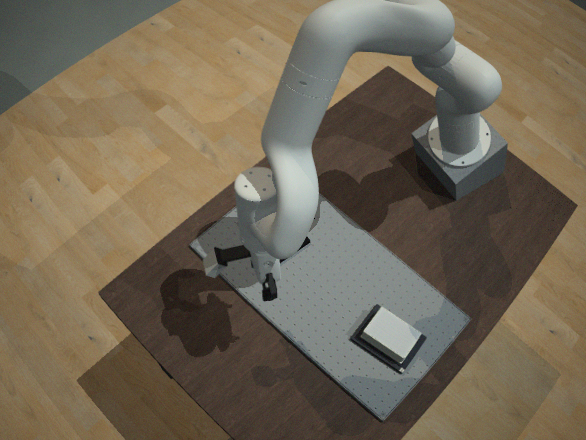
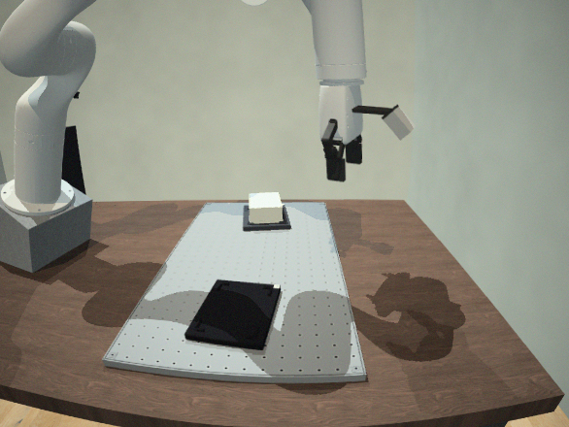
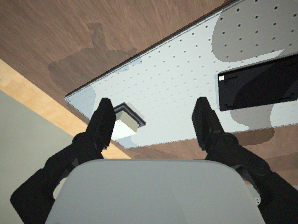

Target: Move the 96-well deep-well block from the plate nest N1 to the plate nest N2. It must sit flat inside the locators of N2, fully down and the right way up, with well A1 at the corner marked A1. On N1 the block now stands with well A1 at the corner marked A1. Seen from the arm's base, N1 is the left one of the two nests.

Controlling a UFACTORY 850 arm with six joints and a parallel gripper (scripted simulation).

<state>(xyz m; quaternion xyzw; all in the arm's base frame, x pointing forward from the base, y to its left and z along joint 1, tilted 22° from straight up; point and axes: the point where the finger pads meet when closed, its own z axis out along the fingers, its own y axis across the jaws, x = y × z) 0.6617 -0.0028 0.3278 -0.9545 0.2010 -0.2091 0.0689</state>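
My hand is 270 mm to the right of the 96-well deep-well block, 180 mm past it and 180 mm above it. From my hand the other things lie so: black plate nest N2: 200 mm below, 180 mm behind, 160 mm to the right; then black plate nest N1: 270 mm to the left, 200 mm below, 180 mm behind.
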